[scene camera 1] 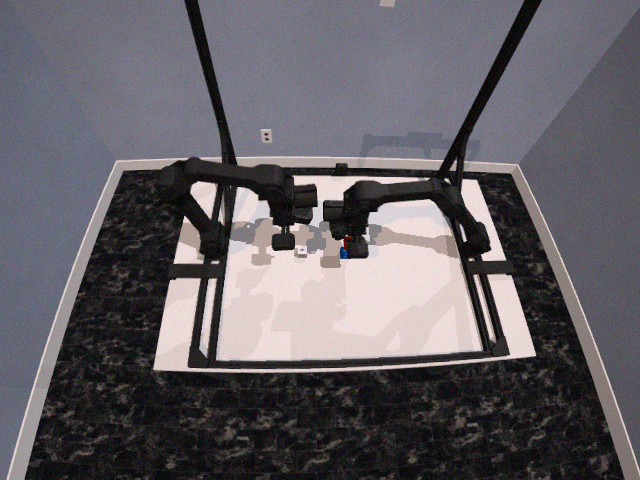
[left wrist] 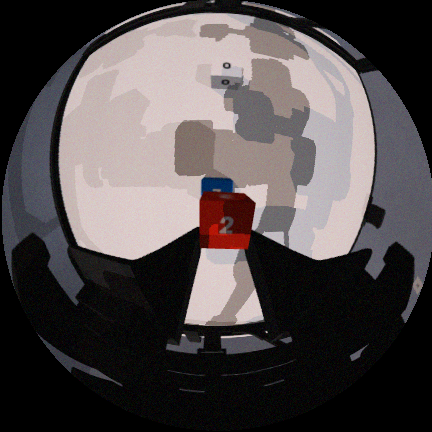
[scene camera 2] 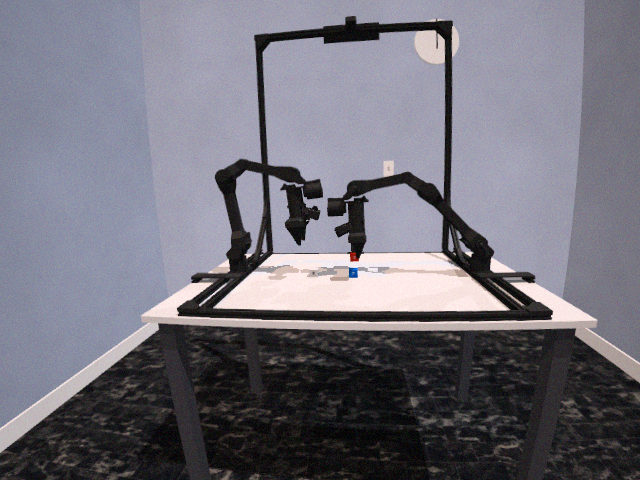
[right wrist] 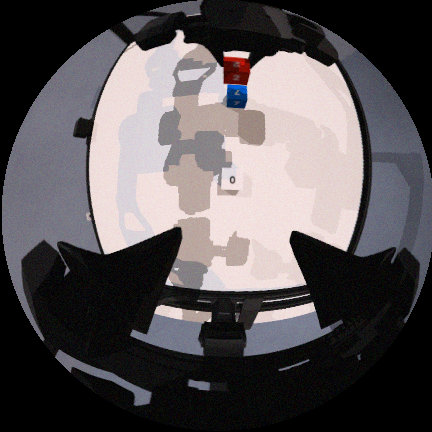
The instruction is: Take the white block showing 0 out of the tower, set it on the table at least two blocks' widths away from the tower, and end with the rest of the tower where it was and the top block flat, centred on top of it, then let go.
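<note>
The white block showing 0 lies flat on the table, apart from the blue block. The blue block showing 7 stands on the table. My left gripper is shut on the red block showing 2, holding it above the blue block with a gap between them. In scene camera 1 a finger hides part of the red block. My right gripper is open and empty, raised above the table, left of the white block in scene camera 2.
The white table is bordered by a black frame. Both arms reach inward from opposite sides, their wrists close together above the table. Arm shadows cross the table around the blocks.
</note>
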